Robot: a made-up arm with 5 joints. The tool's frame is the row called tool.
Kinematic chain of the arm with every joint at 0, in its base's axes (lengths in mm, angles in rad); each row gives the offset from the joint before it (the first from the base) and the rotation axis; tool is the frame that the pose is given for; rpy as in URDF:
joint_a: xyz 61.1 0 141 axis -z
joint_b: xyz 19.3 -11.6 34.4 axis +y
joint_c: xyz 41.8 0 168.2 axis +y
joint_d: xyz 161.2 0 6.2 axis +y
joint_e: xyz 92.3 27.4 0 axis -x
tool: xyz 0 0 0 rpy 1.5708 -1.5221 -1.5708
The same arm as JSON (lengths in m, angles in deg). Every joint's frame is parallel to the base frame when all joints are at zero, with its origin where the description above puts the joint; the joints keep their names.
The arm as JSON. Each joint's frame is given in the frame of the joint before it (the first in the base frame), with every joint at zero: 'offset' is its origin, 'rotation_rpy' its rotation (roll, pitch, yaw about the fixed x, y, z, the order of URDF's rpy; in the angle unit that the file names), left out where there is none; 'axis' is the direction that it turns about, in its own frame. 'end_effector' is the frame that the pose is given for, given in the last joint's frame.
{
  "length_unit": "m",
  "angle_unit": "deg",
  "chain": [
    {
      "id": "joint_a",
      "offset": [
        0.0611,
        0.0,
        0.141
      ],
      "axis": [
        0.0,
        0.0,
        -1.0
      ]
    },
    {
      "id": "joint_b",
      "offset": [
        0.0193,
        -0.0116,
        0.0344
      ],
      "axis": [
        0.0,
        1.0,
        0.0
      ]
    },
    {
      "id": "joint_c",
      "offset": [
        0.0418,
        0.0,
        0.1682
      ],
      "axis": [
        0.0,
        1.0,
        0.0
      ]
    },
    {
      "id": "joint_d",
      "offset": [
        0.1612,
        0.0,
        0.0062
      ],
      "axis": [
        0.0,
        1.0,
        0.0
      ]
    },
    {
      "id": "joint_e",
      "offset": [
        0.0923,
        0.0274,
        0.0
      ],
      "axis": [
        -1.0,
        0.0,
        0.0
      ]
    }
  ],
  "end_effector": {
    "offset": [
      0.0,
      0.0,
      0.0
    ],
    "rotation_rpy": [
      90.0,
      -87.21,
      -90.0
    ]
  }
}

